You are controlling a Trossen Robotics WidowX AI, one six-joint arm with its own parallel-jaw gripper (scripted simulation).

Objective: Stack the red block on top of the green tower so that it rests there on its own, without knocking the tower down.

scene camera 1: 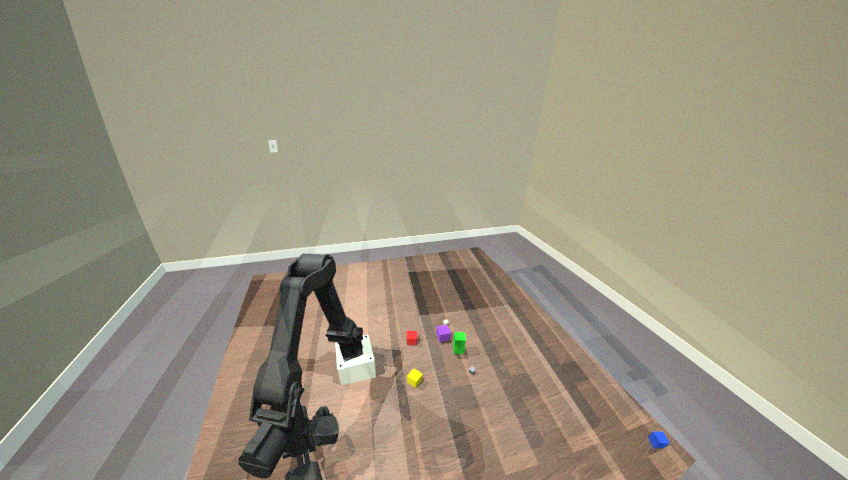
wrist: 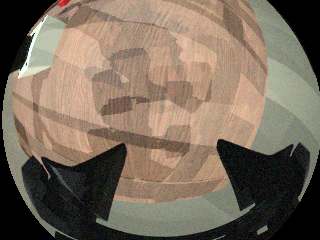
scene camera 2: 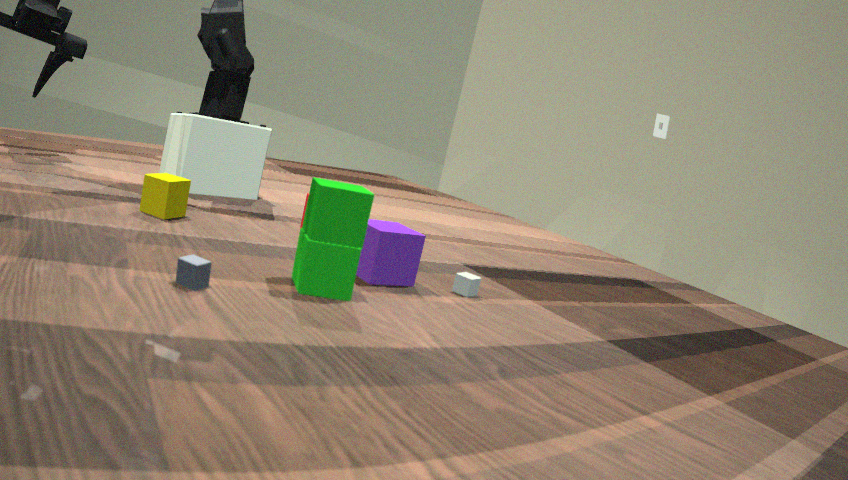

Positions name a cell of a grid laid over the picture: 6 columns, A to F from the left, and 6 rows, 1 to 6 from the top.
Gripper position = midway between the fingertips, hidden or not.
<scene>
The gripper (wrist: D4) is open and holds nothing. Also in view: a yellow block (scene camera 2: B3), a purple block (scene camera 2: C4) and a small grey cube (scene camera 2: B4).
The wrist view misses the yellow block: it is out of frame. The wrist view misses the purple block: it is out of frame.
</scene>
